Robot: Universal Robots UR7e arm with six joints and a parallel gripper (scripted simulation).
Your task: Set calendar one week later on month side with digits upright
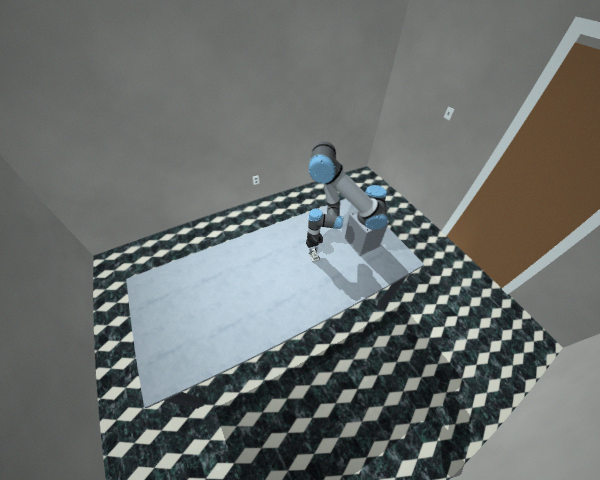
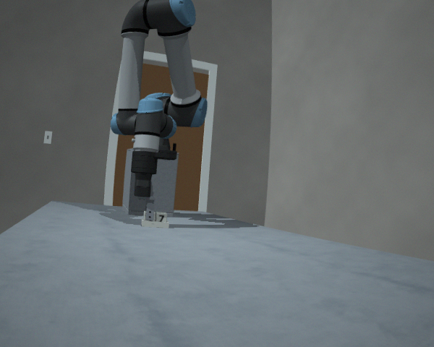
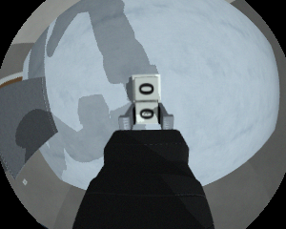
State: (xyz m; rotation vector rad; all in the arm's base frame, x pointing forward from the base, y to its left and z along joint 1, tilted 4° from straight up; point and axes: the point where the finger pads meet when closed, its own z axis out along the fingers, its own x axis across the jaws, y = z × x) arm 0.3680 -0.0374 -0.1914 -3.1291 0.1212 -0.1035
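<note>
My hand is 20 mm to the right of the white calendar tray and 30 mm above it.
</note>
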